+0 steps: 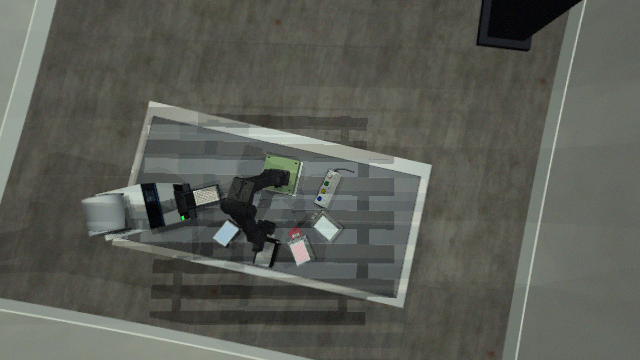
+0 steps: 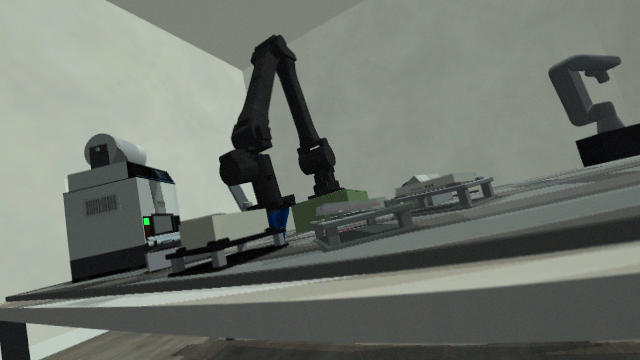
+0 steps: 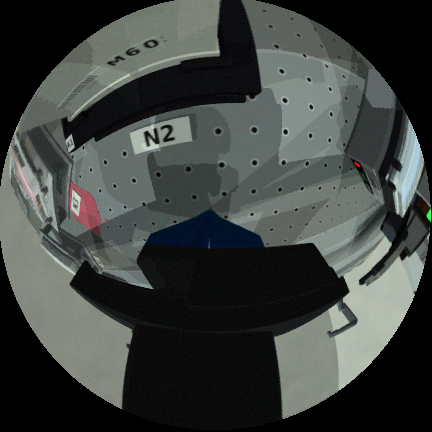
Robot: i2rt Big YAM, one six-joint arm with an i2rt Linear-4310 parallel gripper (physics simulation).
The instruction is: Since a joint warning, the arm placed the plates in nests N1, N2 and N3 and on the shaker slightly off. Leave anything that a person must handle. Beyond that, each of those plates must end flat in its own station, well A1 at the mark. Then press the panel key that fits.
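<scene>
My gripper [image 2: 278, 222] [image 3: 209, 216] is shut and empty, low beside nest N2, its blue fingertips together. A deep cream plate marked M60 [image 1: 265, 254] [image 2: 225, 227] [image 3: 175, 25] sits on the black nest N2 [image 3: 239, 60]; its exact seating is unclear. A pink plate [image 1: 300, 251] [image 2: 345, 206] is on the grey nest N3 [image 2: 405, 217], a red patch [image 1: 295, 233] [image 3: 87, 212] beside it. A white plate [image 1: 327, 227] is on another grey nest, label unreadable. A light-blue plate [image 1: 226, 233] [image 3: 410, 165] sits on a low device with a red light, apparently the shaker. The key panel [image 1: 327, 189] has white, green, yellow and blue keys.
A tall white machine [image 1: 132, 205] [image 2: 107, 220] with a green light stands at the left end, a wellplate [image 1: 206, 196] at its front. The arm's green base block [image 1: 275, 165] [image 2: 305, 212] stands behind the nests. A cable runs from the panel.
</scene>
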